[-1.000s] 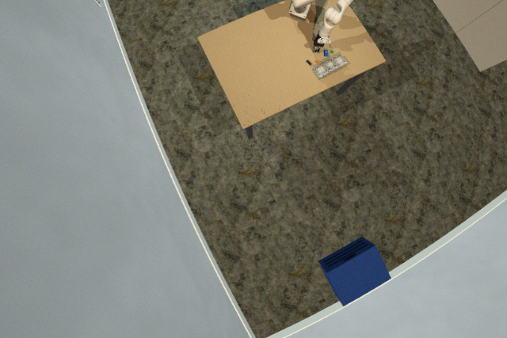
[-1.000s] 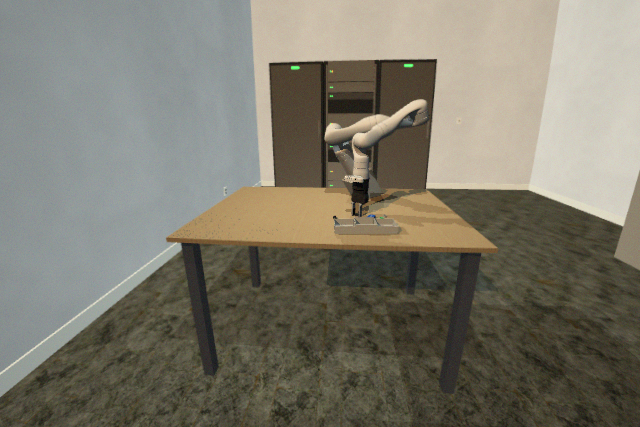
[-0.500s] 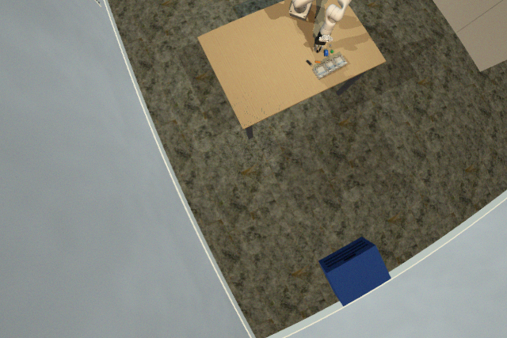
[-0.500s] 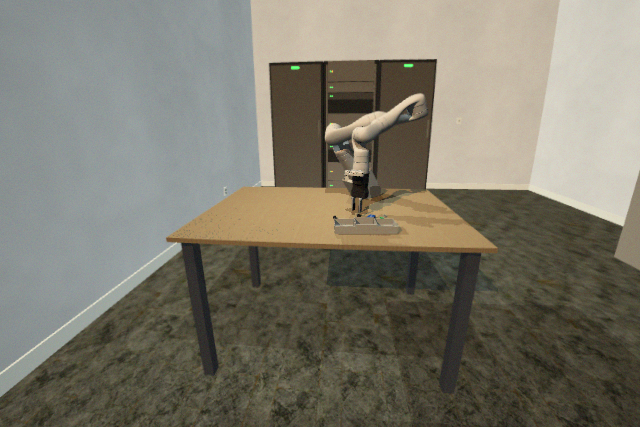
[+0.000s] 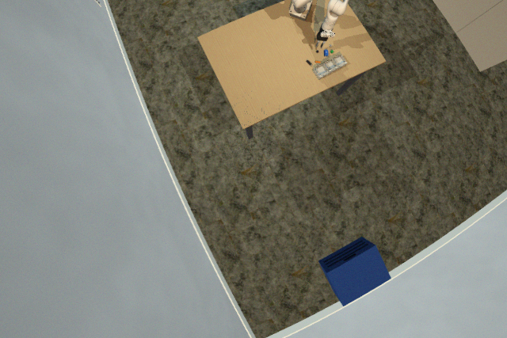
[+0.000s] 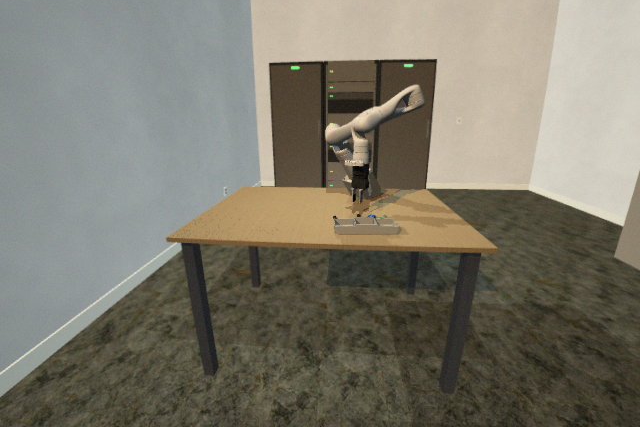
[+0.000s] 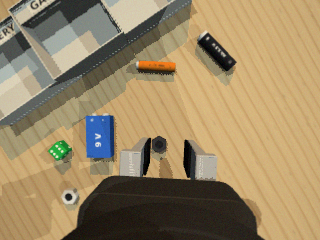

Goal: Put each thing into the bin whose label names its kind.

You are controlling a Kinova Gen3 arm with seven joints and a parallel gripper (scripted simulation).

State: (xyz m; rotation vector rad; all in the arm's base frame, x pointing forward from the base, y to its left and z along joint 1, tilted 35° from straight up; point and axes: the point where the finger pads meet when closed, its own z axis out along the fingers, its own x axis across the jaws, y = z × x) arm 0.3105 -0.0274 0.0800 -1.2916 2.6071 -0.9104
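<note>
Right now my hand is 80 mm above the black part and 10 mm to the right of it. The rest, counted from my hand: black cylinder 110 mm to the right, 80 mm below, 40 mm ahead; then blue 9V battery 80 mm below, 60 mm ahead, 50 mm to the left; then orange battery 80 mm below, 70 mm ahead, 40 mm to the right.
</note>
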